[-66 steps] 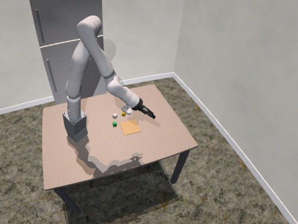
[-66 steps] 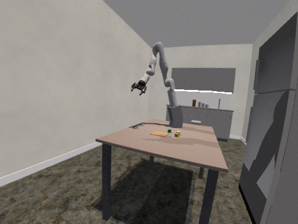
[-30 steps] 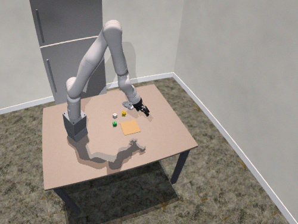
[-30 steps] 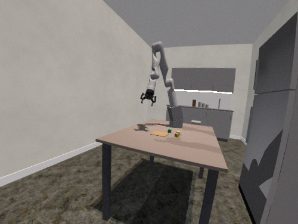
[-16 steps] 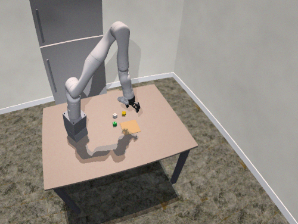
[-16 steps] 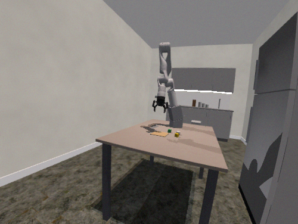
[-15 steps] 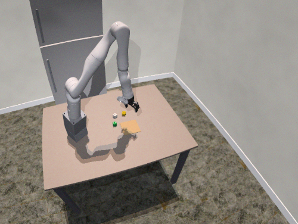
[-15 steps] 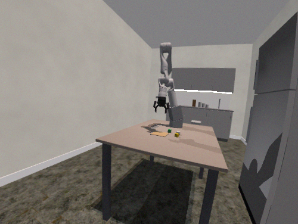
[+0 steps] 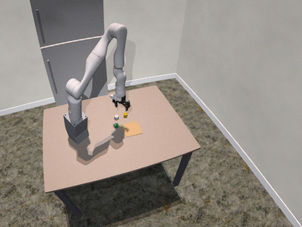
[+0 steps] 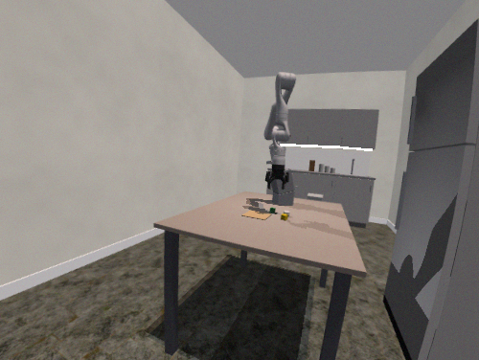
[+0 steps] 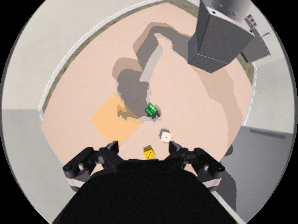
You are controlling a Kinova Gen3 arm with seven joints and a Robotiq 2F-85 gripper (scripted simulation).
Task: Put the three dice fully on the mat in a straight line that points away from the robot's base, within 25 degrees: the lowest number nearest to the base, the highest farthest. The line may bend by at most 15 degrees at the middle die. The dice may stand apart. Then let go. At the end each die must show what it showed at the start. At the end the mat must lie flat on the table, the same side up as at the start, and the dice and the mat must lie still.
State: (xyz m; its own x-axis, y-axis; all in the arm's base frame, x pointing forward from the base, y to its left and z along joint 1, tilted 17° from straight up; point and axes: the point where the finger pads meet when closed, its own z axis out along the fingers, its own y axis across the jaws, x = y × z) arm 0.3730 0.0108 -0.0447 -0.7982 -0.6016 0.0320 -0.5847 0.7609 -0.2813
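My gripper is now 150 mm above the white die, 70 mm to the right of it and 20 mm past it. Round my hand: mat: 160 mm below, 90 mm to the right, 40 mm ahead; then green die: 150 mm below, 60 mm behind, 20 mm to the right; then yellow die: 150 mm below, 60 mm to the left, 60 mm ahead.
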